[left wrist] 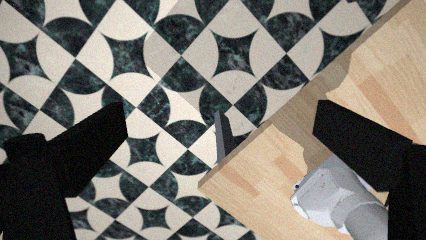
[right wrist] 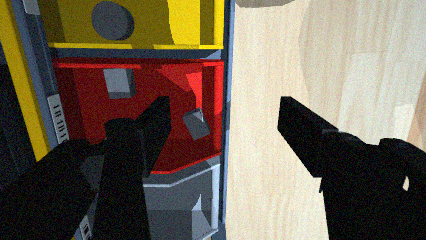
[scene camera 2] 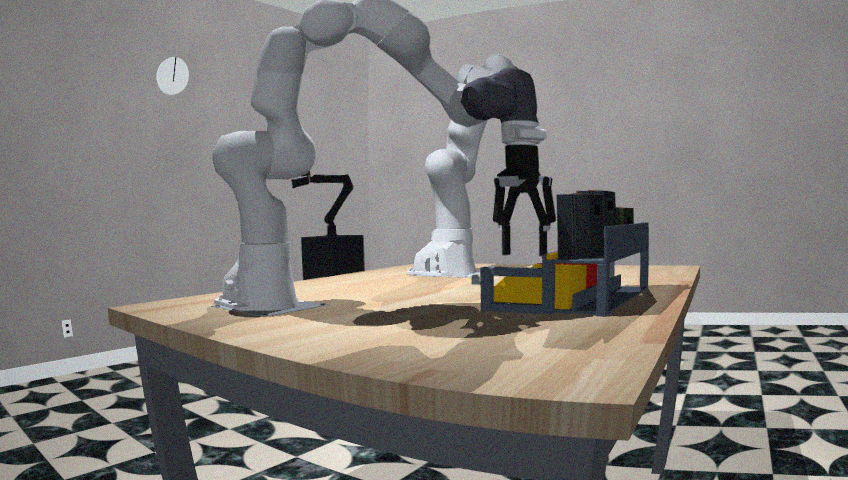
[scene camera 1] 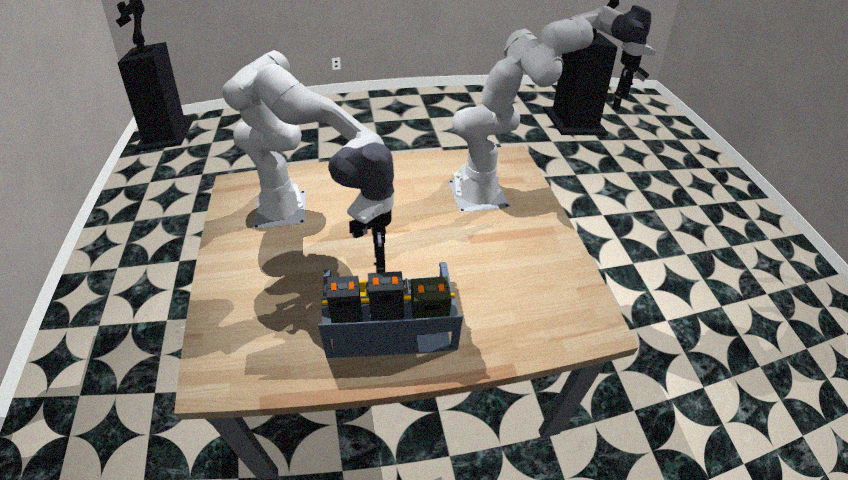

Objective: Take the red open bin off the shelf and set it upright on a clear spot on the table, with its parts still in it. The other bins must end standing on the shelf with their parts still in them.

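Note:
My left gripper is visible, and the left wrist view also shows it. My right gripper is visible too; it also shows in scene camera 1 and in the right wrist view. I see a red bin as well.

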